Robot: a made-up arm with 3 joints. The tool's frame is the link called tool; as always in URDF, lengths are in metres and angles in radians. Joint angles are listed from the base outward. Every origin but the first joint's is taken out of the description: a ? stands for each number. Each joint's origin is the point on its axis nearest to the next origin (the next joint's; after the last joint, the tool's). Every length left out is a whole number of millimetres.
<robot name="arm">
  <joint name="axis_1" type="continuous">
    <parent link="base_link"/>
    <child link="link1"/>
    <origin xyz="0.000 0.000 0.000" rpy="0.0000 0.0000 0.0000"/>
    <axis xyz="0 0 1"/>
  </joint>
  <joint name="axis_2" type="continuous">
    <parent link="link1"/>
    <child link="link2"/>
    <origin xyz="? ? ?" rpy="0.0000 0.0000 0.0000"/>
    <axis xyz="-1 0 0"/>
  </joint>
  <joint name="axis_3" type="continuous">
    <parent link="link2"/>
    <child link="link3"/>
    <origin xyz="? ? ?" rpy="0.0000 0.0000 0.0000"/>
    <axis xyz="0 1 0"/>
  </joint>
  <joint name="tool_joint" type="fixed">
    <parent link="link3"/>
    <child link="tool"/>
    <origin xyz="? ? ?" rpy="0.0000 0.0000 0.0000"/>
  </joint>
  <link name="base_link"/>
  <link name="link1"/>
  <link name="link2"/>
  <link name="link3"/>
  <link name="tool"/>
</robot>
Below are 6 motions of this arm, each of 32 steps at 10 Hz.
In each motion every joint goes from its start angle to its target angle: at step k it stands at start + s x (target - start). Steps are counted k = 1, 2, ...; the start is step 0. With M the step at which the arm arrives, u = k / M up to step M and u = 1 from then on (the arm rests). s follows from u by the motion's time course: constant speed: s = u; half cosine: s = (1 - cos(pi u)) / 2; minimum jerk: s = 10 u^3 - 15 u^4 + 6 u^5.
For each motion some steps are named. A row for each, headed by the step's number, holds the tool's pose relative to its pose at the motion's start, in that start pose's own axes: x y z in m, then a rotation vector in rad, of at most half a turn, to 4 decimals.
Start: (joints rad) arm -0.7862 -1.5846 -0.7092
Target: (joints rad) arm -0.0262 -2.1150 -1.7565
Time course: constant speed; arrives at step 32
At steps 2, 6, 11, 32:
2: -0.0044 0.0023 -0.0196 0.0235 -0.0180 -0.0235
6: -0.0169 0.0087 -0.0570 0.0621 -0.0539 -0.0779
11: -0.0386 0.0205 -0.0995 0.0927 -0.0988 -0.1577
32: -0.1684 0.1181 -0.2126 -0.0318 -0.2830 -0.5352

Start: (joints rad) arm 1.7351 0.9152 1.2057
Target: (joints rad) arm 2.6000 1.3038 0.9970
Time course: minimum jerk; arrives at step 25
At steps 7, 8, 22, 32:
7: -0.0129 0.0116 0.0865 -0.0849 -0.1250 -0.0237
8: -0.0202 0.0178 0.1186 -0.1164 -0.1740 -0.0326
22: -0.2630 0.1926 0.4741 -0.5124 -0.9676 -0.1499
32: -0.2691 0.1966 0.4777 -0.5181 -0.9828 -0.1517

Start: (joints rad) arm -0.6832 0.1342 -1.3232
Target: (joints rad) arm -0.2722 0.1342 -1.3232
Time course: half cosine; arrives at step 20
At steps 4, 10, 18, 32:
4: 0.0072 0.0015 -0.0278 0.0377 -0.0053 0.0095
10: 0.0392 0.0203 -0.1438 0.1974 -0.0275 0.0499
18: 0.0784 0.0671 -0.2731 0.3852 -0.0536 0.0974
32: 0.0804 0.0702 -0.2795 0.3949 -0.0550 0.0998

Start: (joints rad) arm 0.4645 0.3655 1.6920
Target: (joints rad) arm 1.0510 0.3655 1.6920
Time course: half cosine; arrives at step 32
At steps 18, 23, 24, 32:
18: -0.0697 0.1051 0.2400 -0.3249 -0.1253 -0.0396
23: -0.1012 0.1630 0.3154 -0.4443 -0.1713 -0.0541
24: -0.1067 0.1734 0.3270 -0.4641 -0.1789 -0.0565
32: -0.1293 0.2180 0.3713 -0.5437 -0.2096 -0.0662

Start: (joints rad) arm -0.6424 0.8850 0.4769
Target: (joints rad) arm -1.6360 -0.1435 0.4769
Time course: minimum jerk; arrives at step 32
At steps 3, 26, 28, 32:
3: -0.0025 -0.0003 -0.0051 0.0086 0.0055 -0.0006
26: -0.5126 0.3083 -0.4110 1.2171 0.3784 -0.3904
28: -0.5289 0.3285 -0.4119 1.2579 0.3765 -0.4143
32: -0.5366 0.3385 -0.4119 1.2777 0.3752 -0.4262

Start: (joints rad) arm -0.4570 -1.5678 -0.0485
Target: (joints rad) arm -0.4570 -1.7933 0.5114
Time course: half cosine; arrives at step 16
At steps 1, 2, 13, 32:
1: 0.0004 0.0001 -0.0008 0.0022 0.0054 -0.0001
2: 0.0017 0.0004 -0.0032 0.0086 0.0213 -0.0003
13: 0.0388 0.0190 -0.0849 0.2043 0.5109 0.0431
32: 0.0418 0.0220 -0.0935 0.2224 0.5575 0.0524

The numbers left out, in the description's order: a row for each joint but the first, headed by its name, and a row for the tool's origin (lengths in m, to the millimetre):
axis_2: 0.108 -0.376 0.000
axis_3: 0.000 -0.346 -0.132
tool: 0.008 0.000 0.088

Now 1 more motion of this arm.
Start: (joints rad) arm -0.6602 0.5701 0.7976
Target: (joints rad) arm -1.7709 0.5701 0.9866
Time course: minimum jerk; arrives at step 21
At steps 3, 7, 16, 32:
3: -0.0108 -0.0036 -0.0148 0.0156 0.0183 -0.0152
7: -0.1059 -0.0186 -0.1295 0.1432 0.1654 -0.1343
16: -0.5369 0.1496 -0.4309 0.6627 0.7058 -0.5440
32: -0.5932 0.1949 -0.4488 0.7359 0.7742 -0.5935

